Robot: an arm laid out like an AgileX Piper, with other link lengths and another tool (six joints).
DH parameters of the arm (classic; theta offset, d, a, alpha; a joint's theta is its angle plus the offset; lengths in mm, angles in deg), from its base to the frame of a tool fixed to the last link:
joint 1: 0 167.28 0 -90
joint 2: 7.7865 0 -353.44 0
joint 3: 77.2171 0 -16.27 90
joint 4: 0 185.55 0 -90
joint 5: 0 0 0 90
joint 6: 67.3 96.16 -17.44 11
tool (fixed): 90 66.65 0 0
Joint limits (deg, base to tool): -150..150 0..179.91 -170..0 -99.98..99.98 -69.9..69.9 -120..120
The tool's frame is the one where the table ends.
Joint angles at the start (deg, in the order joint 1, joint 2, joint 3, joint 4, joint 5, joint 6):
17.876 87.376 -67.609 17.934 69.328 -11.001
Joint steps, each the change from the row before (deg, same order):
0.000 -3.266 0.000 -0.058 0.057 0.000
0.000 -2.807 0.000 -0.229 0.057 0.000
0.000 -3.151 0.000 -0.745 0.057 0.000
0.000 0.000 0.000 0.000 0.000 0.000
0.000 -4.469 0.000 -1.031 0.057 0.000
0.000 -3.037 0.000 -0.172 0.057 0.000
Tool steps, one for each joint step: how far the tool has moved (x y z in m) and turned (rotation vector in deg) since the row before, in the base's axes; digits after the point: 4 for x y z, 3 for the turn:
-0.0092 -0.0031 0.0129 0.936 -3.073 0.030
-0.0083 -0.0033 0.0105 0.633 -2.688 0.057
-0.0095 -0.0051 0.0111 0.249 -3.173 0.109
0.0000 0.0000 0.0000 0.000 0.000 0.000
-0.0143 -0.0075 0.0147 0.376 -4.517 0.076
-0.0108 -0.0040 0.0094 0.752 -2.891 0.014

